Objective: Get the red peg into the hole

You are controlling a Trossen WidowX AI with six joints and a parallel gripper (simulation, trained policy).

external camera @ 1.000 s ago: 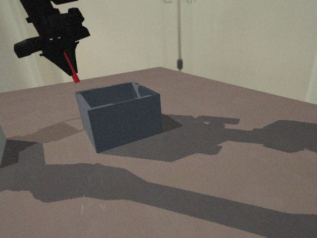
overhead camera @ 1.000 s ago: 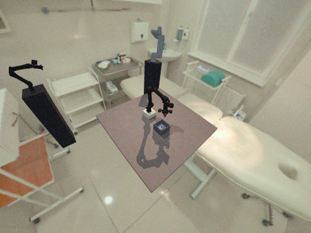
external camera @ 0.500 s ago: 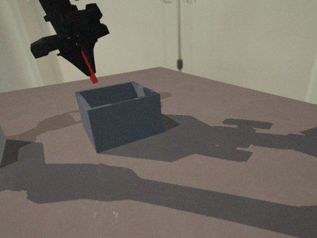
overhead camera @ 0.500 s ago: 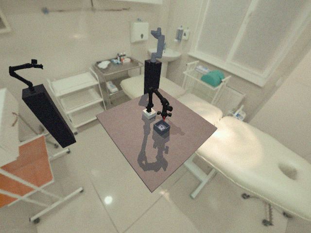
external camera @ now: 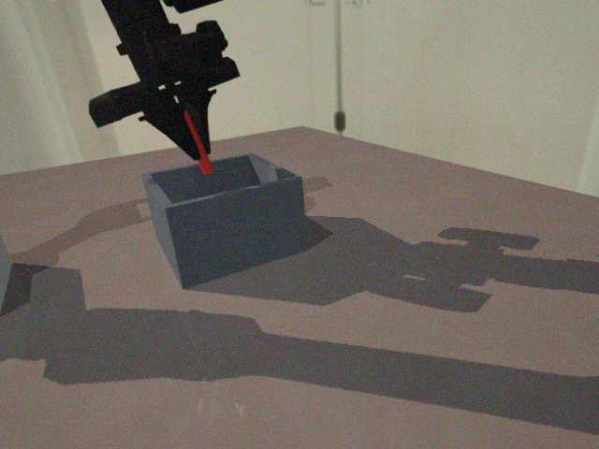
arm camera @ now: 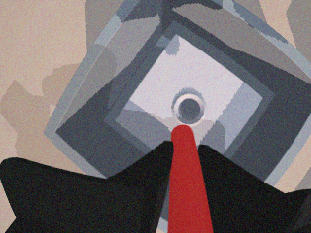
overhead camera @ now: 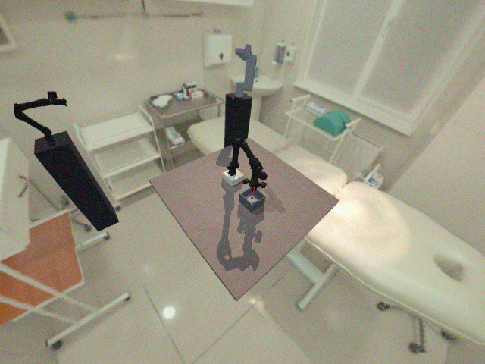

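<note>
The red peg lies 20 mm above my gripper tip. The rest, counted from my gripper tip: blue box 10 mm ahead, 20 mm to the right, 90 mm below; then pale plate 10 mm ahead, 20 mm to the right, 70 mm below.
</note>
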